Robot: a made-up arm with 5 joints.
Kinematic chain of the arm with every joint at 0, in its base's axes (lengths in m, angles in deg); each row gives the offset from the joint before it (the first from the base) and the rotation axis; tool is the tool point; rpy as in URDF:
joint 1: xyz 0 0 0.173 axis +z
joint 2: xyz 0 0 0 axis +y
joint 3: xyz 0.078 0 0.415 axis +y
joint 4: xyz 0.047 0 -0.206 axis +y
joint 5: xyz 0.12 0 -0.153 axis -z
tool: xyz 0 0 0 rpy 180 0 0
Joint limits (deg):
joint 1: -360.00..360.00
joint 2: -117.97..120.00
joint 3: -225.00..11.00
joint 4: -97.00..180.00
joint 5: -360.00..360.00
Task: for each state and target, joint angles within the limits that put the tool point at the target. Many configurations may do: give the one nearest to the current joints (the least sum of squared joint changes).
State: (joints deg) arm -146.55 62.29 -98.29 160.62 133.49
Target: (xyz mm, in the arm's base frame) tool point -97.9 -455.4 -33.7
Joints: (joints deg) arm -102.13 75.30 -123.57 132.61 133.49
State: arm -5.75 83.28 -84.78 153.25 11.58
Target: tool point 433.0 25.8 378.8
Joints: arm 3.41 27.79 -123.51 142.41 11.58
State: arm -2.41 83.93 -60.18 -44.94 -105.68
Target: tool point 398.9 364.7 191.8
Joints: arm 42.44 42.14 -32.40 -54.06 -105.68
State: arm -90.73 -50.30 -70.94 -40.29 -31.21
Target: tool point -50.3 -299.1 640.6
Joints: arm -99.55 -18.73 -41.75 -25.91 -31.21
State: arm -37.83 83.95 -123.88 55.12 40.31
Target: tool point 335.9 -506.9 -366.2
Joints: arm -56.47 110.96 -141.92 37.37 40.31
